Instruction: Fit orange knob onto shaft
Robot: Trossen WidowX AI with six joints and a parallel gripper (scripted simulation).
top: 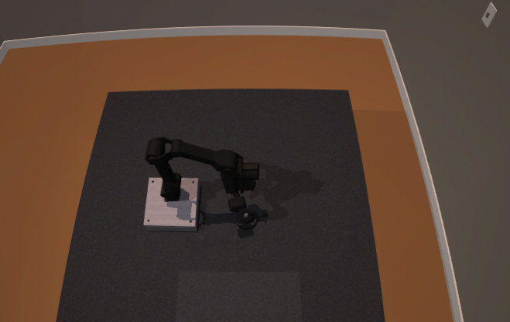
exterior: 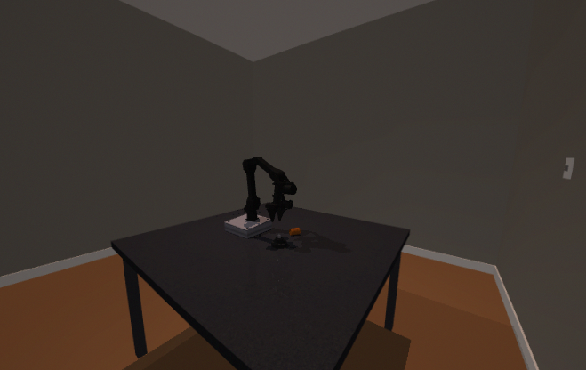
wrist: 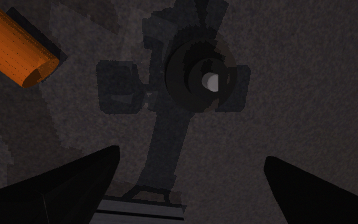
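The orange knob is 20 mm ahead of my gripper tip, 140 mm to the left of it and 100 mm below it. Also, from my gripper tip: round pedestal with shaft: 40 mm ahead, 30 mm to the right, 90 mm below.
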